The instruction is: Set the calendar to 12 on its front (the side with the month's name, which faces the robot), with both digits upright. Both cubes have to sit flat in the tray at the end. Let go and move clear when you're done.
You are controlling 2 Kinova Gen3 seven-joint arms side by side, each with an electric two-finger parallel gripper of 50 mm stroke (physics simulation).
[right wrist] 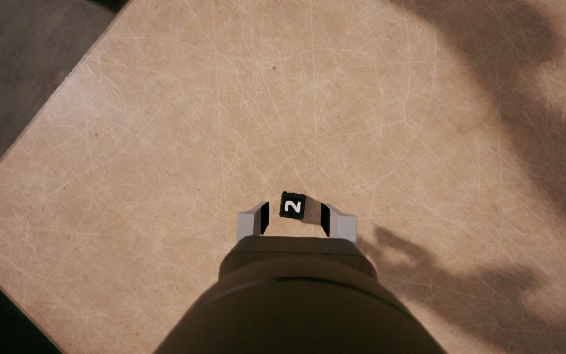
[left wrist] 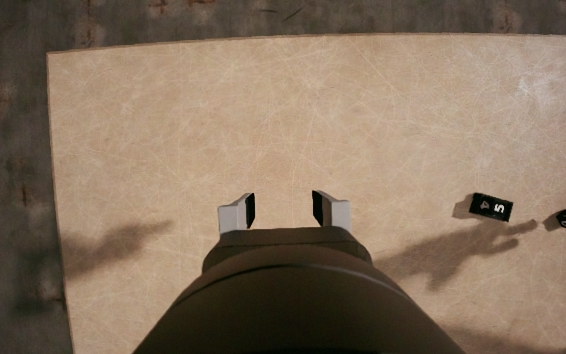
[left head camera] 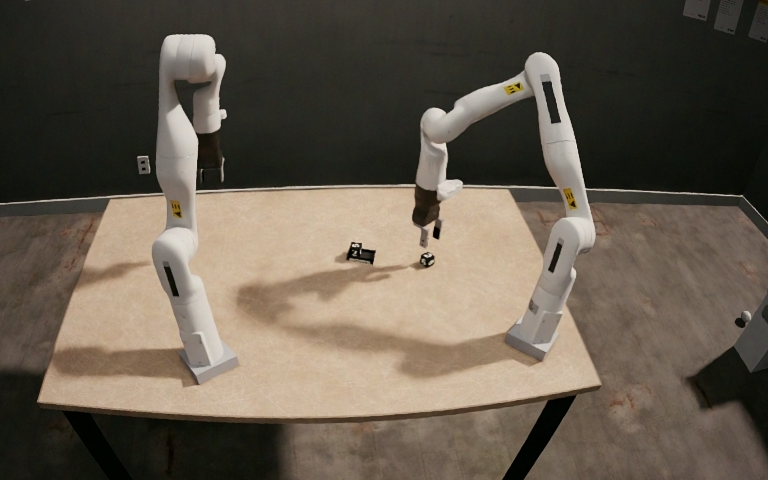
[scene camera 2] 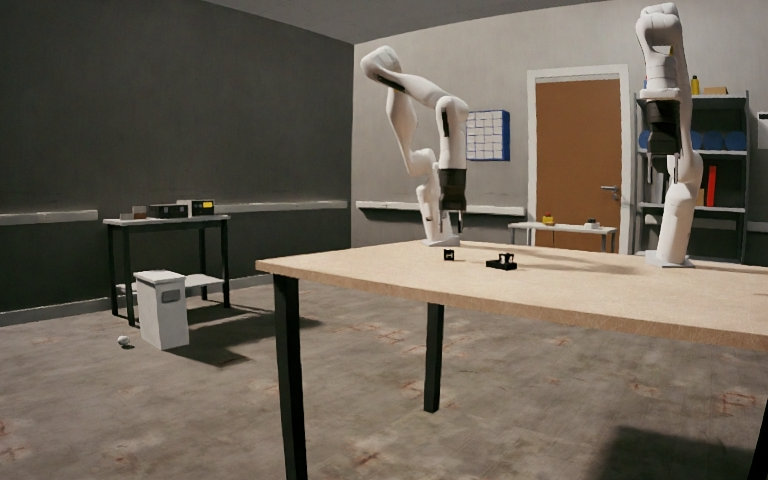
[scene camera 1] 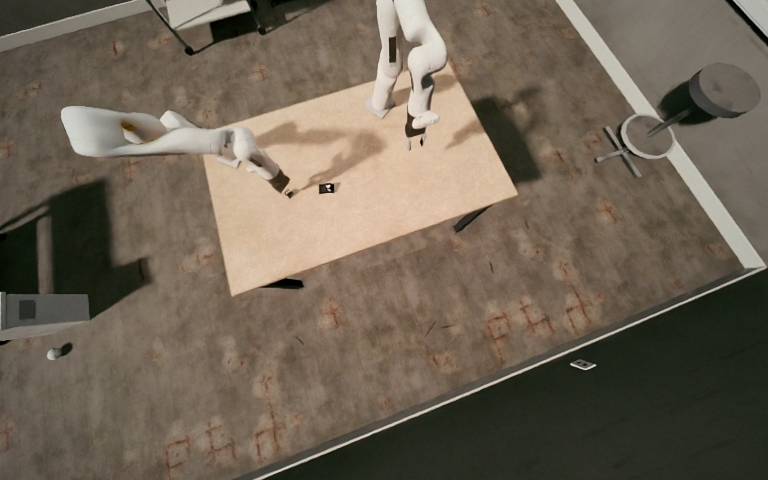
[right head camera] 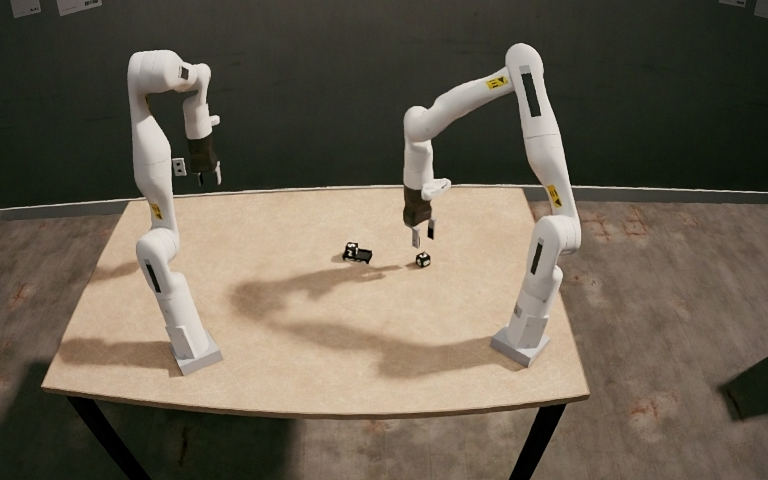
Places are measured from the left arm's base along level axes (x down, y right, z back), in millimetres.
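Pixels of known places: left gripper, fingertip midpoint: [left wrist: 283, 204] [left head camera: 212, 180] [scene camera 2: 662, 183] [scene camera 1: 415, 146] [right head camera: 210, 183]; right gripper, fingertip midpoint: [right wrist: 294, 213] [left head camera: 429, 242] [scene camera 2: 450, 232] [scene camera 1: 283, 187] [right head camera: 423, 242]; left arm's base, origin of the base link: [left head camera: 206, 353] [scene camera 2: 670, 257] [scene camera 1: 380, 102] [right head camera: 193, 347]; right arm's base, origin of the base link: [left head camera: 534, 333] [scene camera 2: 440, 238] [scene camera 1: 230, 153] [right head camera: 522, 337].
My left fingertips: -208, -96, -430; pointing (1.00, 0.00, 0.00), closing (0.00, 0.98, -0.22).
Observation:
Ahead of a thing's pixels: the offset from my left fingertips to its top centre, as dx, dy, dz. Level surfaces: height alone.
The loose black cube {+200, +610, -33} [left head camera: 427, 259] [right head camera: 423, 259] [scene camera 2: 448, 254] [right wrist: 292, 205] sits on the table right of the tray in the head views. Its top face shows a white 2, turned sideways in the right wrist view. The other cube {+190, +408, -29} [left head camera: 355, 247] [right head camera: 351, 247] [scene camera 2: 506, 258] sits in the left part of the black tray [left head camera: 368, 254] [right head camera: 364, 255] [scene camera 2: 492, 264]. Its top shows 5 and a side 4 in the left wrist view; its front digit is too small to read surely. My right gripper [left head camera: 430, 238] [right head camera: 423, 240] [right wrist: 294, 213] is open above the loose cube. My left gripper [left head camera: 211, 178] [right head camera: 209, 181] [left wrist: 283, 204] is open, high and far left of the tray.
Both arms stand on grey bases [left head camera: 209, 365] [left head camera: 532, 340] on the wooden table {dx +230} [left head camera: 317, 390]. The right arm casts a long shadow across the table beside the tray. A white bin [scene camera 2: 163, 311] and a side table [scene camera 2: 169, 221] stand away from the worktable.

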